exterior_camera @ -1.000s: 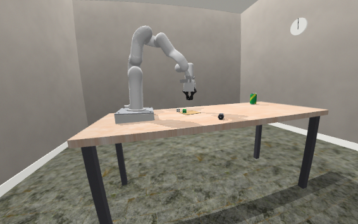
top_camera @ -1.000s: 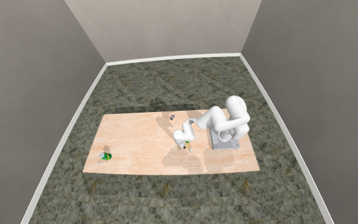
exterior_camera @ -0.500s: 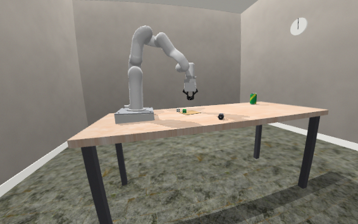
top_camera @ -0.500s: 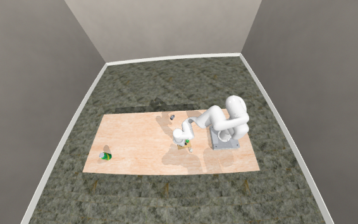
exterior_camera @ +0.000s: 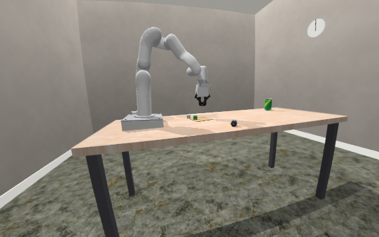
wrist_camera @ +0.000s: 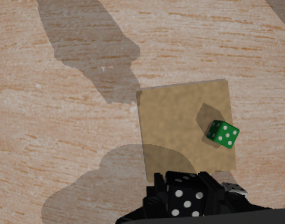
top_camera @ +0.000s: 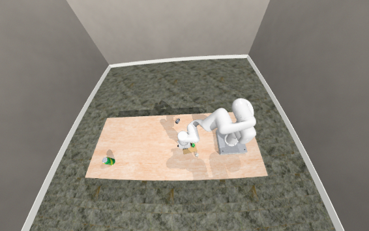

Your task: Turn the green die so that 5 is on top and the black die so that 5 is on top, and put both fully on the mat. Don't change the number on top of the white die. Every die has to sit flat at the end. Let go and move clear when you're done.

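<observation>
Now: the tan mat 120 mm below my hand, 50 mm to the right of it and 30 mm behind it. The rest, counted from my hand: white die: 120 mm behind, 110 mm below, 40 mm to the left; green die: 110 mm below, 70 mm behind, 50 mm to the right; black die: 10 mm below.
</observation>
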